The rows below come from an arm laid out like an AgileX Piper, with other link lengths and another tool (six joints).
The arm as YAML. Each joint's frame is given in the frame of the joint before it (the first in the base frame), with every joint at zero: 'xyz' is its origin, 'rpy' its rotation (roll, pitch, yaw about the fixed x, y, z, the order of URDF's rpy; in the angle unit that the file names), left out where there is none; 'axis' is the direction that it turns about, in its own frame. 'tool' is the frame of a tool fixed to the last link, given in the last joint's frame.
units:
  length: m
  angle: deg
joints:
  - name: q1
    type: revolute
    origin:
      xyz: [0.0, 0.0, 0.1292]
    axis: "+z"
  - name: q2
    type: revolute
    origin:
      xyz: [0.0, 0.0, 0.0]
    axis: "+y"
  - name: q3
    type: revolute
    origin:
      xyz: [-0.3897, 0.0, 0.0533]
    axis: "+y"
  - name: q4
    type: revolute
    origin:
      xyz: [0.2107, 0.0, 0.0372]
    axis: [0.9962, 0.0, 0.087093]
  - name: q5
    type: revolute
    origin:
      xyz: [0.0, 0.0, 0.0]
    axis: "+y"
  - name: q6
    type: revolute
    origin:
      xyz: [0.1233, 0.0, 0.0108]
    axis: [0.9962, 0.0, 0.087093]
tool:
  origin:
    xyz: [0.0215, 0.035, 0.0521]
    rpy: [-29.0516, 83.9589, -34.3]
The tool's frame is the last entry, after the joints.
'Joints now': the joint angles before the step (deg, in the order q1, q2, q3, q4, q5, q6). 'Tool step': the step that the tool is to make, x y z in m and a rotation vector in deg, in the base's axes. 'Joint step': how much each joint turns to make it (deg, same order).
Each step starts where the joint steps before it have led.
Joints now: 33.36 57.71 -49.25 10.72 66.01 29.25
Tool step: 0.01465 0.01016 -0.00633 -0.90 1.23 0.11
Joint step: 0.30 3.32 -0.03 0.01 -1.77 -0.15
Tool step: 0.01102 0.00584 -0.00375 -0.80 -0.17 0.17
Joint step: 0.01 2.09 0.00 -0.59 -1.75 -0.42
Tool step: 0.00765 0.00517 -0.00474 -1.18 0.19 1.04
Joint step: 0.00 1.83 -0.01 -0.49 -0.85 -1.17
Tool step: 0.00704 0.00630 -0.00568 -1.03 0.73 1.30
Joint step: 0.00 2.02 -0.06 0.00 -0.57 -1.48
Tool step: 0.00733 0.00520 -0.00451 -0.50 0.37 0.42
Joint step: 0.00 1.71 0.00 0.00 -1.05 -0.63
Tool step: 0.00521 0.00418 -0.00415 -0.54 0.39 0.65
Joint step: -0.01 1.38 0.00 0.01 -0.65 -0.80
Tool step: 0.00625 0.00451 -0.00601 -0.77 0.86 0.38
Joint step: 0.01 1.74 0.00 -0.02 -0.53 -0.47
